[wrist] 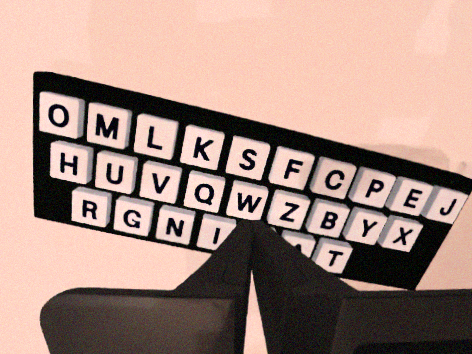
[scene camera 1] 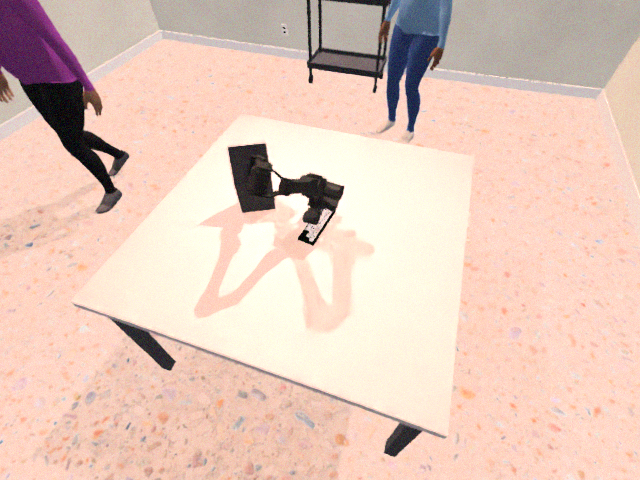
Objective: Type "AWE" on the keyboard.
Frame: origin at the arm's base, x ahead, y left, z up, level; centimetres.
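Seen in the pictures: gripper, fingertip midpoint: (wrist: 250, 229).
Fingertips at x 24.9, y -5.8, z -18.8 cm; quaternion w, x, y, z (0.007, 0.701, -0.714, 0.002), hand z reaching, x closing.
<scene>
A point is followed by its place in that frame.
A black keyboard (scene camera 1: 306, 239) @(x 23.2, y -15.6, z -20.6 cm) (wrist: 430, 260) @(x 21.7, y -16.0, z -20.5 cm) with white letter keys in three rows lies on the table. In the wrist view the W key (wrist: 248, 201) @(x 25.7, y -5.8, z -20.0 cm) is in the middle row, the E key (wrist: 412, 198) @(x 25.7, y -13.6, z -20.0 cm) is near the right end of the top row, and the A key (wrist: 300, 246) @(x 23.2, y -8.4, z -20.0 cm) in the bottom row is mostly hidden by a finger. My gripper (wrist: 250, 229) @(x 24.9, y -5.8, z -18.8 cm) is shut and empty. Its fingertips appear just below the W key, between the W and the bottom row, and hide the D key. The height of the tips over the keys is hard to tell.
The white table (scene camera 1: 392, 310) @(x 59.8, y -38.8, z -21.8 cm) carries the arm's black base plate (scene camera 1: 254, 201) @(x -2.3, y -4.0, z -15.9 cm) at the back left of the keyboard. One person (scene camera 1: 56, 108) stands off the left side, another (scene camera 1: 413, 51) behind the table near a black cart (scene camera 1: 345, 70). Arm shadows fall across the table.
</scene>
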